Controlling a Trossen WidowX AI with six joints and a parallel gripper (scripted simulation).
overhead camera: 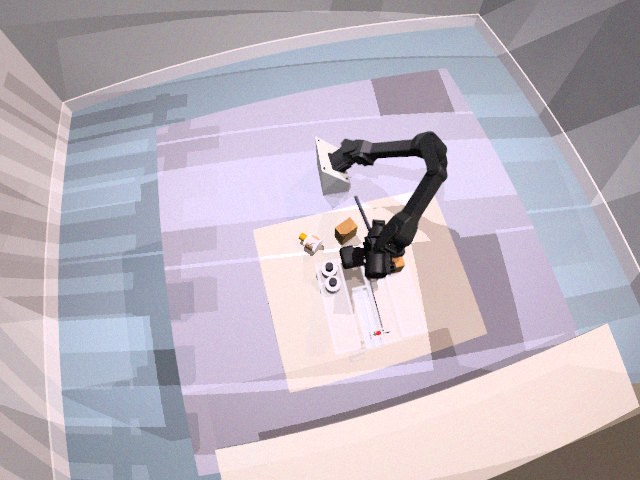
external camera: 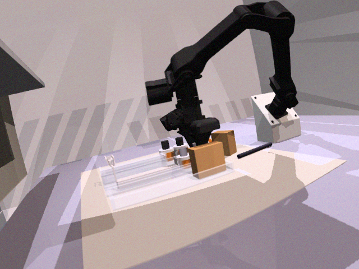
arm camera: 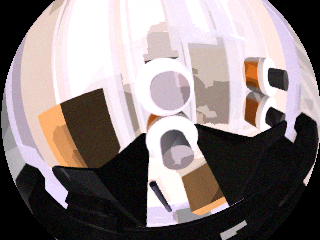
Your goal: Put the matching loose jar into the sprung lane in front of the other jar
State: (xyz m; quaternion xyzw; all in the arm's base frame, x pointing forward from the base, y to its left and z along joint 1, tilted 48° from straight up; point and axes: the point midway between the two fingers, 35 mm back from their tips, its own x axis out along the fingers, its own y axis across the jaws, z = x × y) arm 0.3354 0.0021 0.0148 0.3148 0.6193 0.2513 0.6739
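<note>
The black rod lies 17 cm behind my gripper tip, 4 cm to the left of it and 3 cm below it. The rest, counted from my gripper tip: pusher plate 15 cm ahead, 4 cm to the right, 2 cm above.
</note>
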